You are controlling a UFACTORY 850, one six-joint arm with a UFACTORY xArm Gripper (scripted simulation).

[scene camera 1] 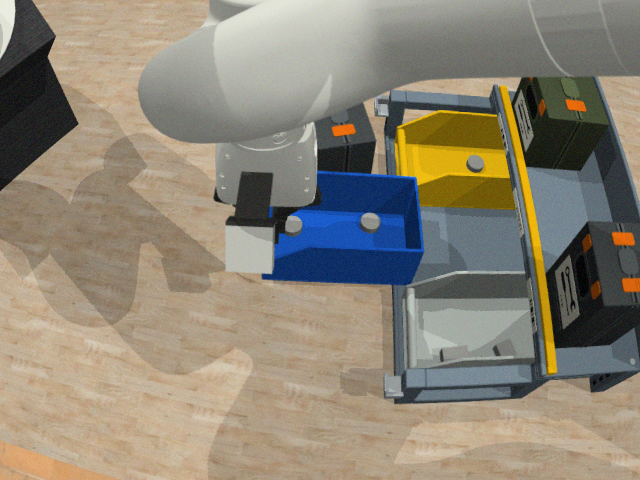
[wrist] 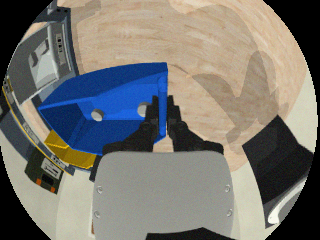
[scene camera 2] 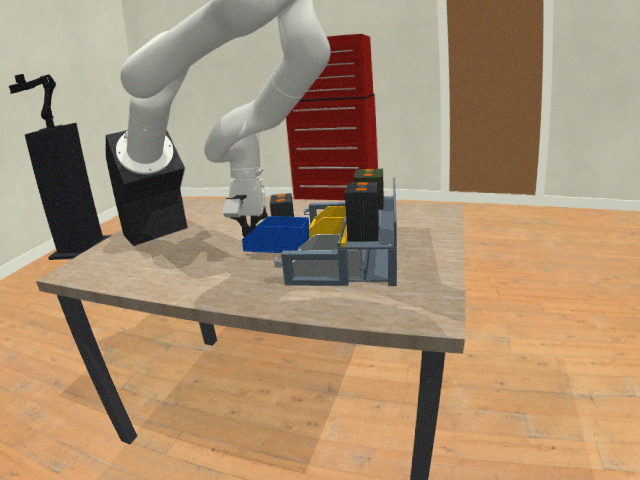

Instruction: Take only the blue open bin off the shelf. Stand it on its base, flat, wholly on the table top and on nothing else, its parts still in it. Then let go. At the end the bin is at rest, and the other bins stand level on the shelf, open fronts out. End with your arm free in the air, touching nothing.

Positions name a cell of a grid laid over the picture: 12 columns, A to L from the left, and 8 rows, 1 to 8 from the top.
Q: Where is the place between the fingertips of the gripper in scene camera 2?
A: E4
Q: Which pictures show the blue open bin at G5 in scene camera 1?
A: Scene camera 1, the wrist view and scene camera 2: all of them.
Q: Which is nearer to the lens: the blue open bin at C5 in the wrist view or the yellow bin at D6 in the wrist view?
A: The blue open bin.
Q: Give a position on a blue open bin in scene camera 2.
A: F4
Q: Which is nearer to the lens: the grey bin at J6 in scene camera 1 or the yellow bin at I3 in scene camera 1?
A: The grey bin.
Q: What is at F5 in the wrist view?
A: The gripper.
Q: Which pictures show the yellow bin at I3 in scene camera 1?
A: Scene camera 1, the wrist view and scene camera 2: all of them.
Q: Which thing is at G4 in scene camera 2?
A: A yellow bin.
